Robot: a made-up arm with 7 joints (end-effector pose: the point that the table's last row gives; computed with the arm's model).
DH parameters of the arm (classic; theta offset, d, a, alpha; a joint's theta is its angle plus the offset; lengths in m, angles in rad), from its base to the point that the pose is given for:
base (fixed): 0 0 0 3.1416
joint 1: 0 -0.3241 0 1.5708
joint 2: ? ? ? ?
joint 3: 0 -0.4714 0 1.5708
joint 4: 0 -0.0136 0 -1.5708
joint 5: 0 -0.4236 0 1.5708
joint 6: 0 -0.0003 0 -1.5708
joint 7: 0 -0.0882 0 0
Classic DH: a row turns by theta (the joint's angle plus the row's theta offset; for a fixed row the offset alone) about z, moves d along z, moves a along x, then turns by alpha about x.
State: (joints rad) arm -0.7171 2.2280 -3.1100 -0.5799 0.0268 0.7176 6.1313
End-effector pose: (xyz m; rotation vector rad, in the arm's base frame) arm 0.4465 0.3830 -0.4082 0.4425 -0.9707 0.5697
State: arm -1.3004 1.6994 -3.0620 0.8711 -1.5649 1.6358 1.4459
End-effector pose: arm 0.2669 0.7307 0.5516 0.4650 -1.6228 -0.9046
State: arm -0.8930 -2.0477 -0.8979 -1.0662 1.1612 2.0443 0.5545
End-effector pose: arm -0.0955 -0.6249 -0.1078 -2.2674 -1.7038 -0.7763
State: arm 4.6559 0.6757 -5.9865 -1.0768 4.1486 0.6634 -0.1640
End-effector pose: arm -0.1540 0.0899 1.1165 -0.5146 2.0363 0.4443
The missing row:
joint 2: 0 -0.0133 0 -1.5708
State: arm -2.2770 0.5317 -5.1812 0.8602 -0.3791 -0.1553 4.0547
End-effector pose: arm -0.0803 0.6488 0.9475 0.5231 -2.4603 1.3395
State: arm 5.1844 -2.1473 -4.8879 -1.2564 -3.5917 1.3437 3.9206
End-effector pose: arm -0.5433 -0.1479 -0.0745 0.9968 1.5288 -1.5890
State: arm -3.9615 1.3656 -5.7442 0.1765 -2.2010 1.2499 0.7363
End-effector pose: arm -0.6124 -0.6816 0.4592 -1.7369 0.2999 0.8658
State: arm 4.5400 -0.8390 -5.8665 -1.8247 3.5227 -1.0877 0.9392
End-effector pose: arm -0.0301 -0.6280 0.2770 0.3780 -2.0566 -2.2920
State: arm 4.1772 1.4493 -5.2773 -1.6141 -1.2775 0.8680 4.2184
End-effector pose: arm -0.5862 0.1649 0.5942 -1.1820 0.7884 -1.1416
